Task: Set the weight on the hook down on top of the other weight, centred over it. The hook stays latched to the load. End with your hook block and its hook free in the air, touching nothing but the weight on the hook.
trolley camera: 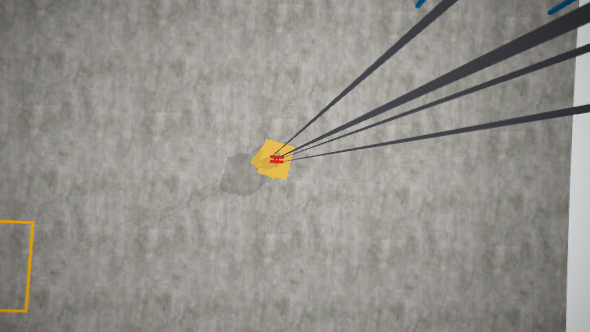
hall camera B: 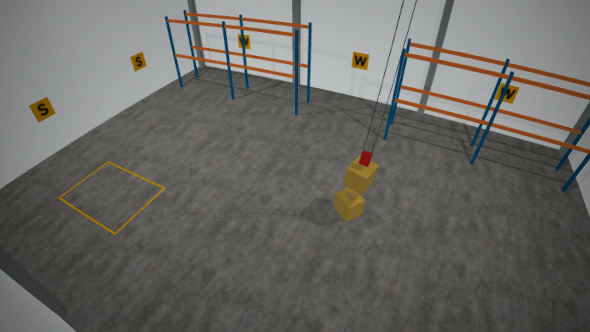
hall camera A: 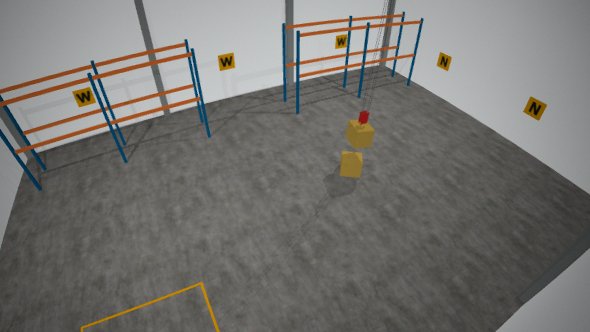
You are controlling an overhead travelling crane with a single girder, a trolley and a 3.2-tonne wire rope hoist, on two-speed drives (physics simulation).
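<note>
My red hook block (hall camera A: 363, 118) (hall camera B: 366, 158) (trolley camera: 277, 159) hangs on its ropes, with its hook latched to the upper yellow weight (hall camera A: 360, 138) (hall camera B: 358, 180) (trolley camera: 282, 170). This weight hangs in the air, with a narrow gap above the other yellow weight (hall camera A: 351, 166) (hall camera B: 349, 206) (trolley camera: 254, 161) in hall camera A. The lower weight stands on the floor. In the trolley view the hanging weight covers most of it, and part of the lower weight shows at the left. The two are turned differently. The hook itself is too small to make out clearly.
Blue and orange racks (hall camera A: 298, 75) (hall camera B: 296, 75) stand along the W wall, with another rack (hall camera A: 201, 95) (hall camera B: 394, 95) beside them. A yellow floor outline (hall camera A: 142, 306) (hall camera B: 136, 175) (trolley camera: 30, 265) lies away from the weights. The load's shadow falls beside the lower weight.
</note>
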